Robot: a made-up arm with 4 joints.
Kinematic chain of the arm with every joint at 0, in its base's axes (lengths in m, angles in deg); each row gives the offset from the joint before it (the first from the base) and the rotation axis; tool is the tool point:
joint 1: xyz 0 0 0.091 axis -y
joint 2: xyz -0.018 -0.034 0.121 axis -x
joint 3: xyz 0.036 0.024 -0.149 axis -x
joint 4: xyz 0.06 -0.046 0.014 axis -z
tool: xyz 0 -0.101 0.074
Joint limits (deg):
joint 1: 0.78..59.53
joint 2: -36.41..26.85
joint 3: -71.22..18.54
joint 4: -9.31..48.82
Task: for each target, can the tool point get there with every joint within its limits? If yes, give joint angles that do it. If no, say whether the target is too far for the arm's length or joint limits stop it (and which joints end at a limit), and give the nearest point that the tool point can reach.
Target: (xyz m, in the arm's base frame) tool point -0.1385 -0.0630 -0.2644
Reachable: no: joint limits stop it (at a limit: joint 1, joint 3) | nearest point 0.0193 -0.0499 -0.0480 | short by 0.268 m
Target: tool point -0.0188 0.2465 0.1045
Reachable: no: joint limits stop it (at a limit: joint 1, joint 2, joint 3, joint 4) | nearest point 0.0036 0.0240 -0.0275 | short by 0.260 m
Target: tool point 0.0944 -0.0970 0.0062
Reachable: yes | joints 34.80 -13.56 -60.63 28.98
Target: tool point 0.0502 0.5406 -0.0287
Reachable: no: too far | nearest point 0.0669 0.0342 -0.0587 | short by 0.508 m
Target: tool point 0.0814 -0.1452 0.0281
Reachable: yes | joints 26.01 -6.65 -49.27 18.71
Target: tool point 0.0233 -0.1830 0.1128
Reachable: yes | joints 53.52 5.00 -29.53 27.51
